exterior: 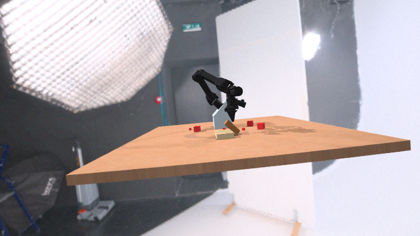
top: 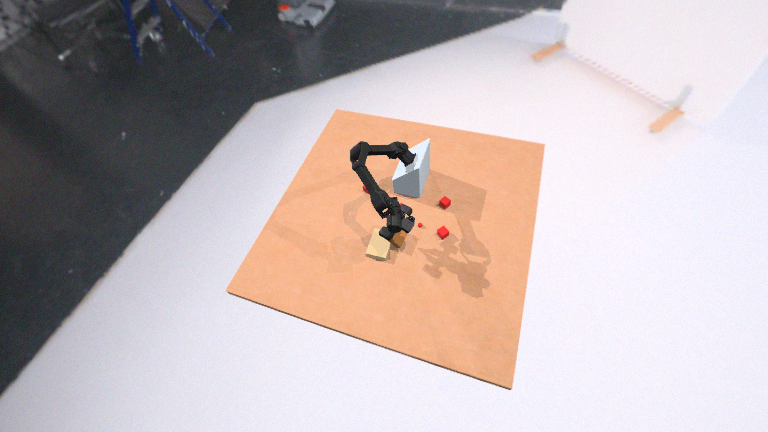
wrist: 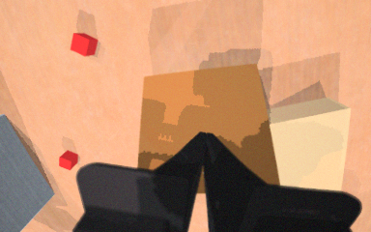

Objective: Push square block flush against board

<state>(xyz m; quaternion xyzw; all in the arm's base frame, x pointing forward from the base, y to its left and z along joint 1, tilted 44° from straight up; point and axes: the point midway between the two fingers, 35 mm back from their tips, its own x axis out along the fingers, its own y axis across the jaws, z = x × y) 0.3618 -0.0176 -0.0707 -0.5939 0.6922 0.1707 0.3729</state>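
The square block lies 1 cm to the right of my gripper tip and 3 cm below it. The rest, counted from my gripper tip: board: 5 cm ahead, 7 cm to the right, 6 cm below.
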